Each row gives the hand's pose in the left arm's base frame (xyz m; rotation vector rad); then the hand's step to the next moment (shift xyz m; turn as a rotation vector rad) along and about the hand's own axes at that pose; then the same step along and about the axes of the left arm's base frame.
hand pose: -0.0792 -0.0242 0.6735 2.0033 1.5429 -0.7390
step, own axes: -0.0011 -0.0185 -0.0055 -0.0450 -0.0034 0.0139
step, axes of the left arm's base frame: -0.0176 0.0072 0.0036 -0.0143 -0.0401 0.0205
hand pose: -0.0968 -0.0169 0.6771 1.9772 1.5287 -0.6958
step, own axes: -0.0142 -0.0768 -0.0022 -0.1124 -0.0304 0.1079
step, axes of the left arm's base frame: -0.0777 0.0078 0.0034 -0.0624 -0.1459 -0.0038
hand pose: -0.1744 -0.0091 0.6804 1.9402 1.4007 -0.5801
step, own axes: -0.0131 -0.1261 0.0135 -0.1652 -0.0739 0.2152
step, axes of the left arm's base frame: -0.1231 0.0072 -0.0325 -0.1178 -0.2500 -0.0516
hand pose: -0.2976 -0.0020 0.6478 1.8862 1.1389 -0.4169
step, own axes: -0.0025 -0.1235 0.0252 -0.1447 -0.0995 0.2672
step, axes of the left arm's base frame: -0.1012 0.0034 -0.0750 -0.1210 -0.2758 -0.1073
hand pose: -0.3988 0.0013 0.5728 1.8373 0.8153 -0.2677
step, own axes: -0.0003 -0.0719 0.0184 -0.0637 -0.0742 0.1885
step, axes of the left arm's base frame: -0.0430 -0.0015 -0.0605 -0.0595 -0.1781 -0.0991
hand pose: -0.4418 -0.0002 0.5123 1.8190 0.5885 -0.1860
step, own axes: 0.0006 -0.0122 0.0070 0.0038 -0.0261 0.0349
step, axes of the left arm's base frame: -0.0042 -0.0037 -0.0129 -0.0035 -0.0256 -0.0353
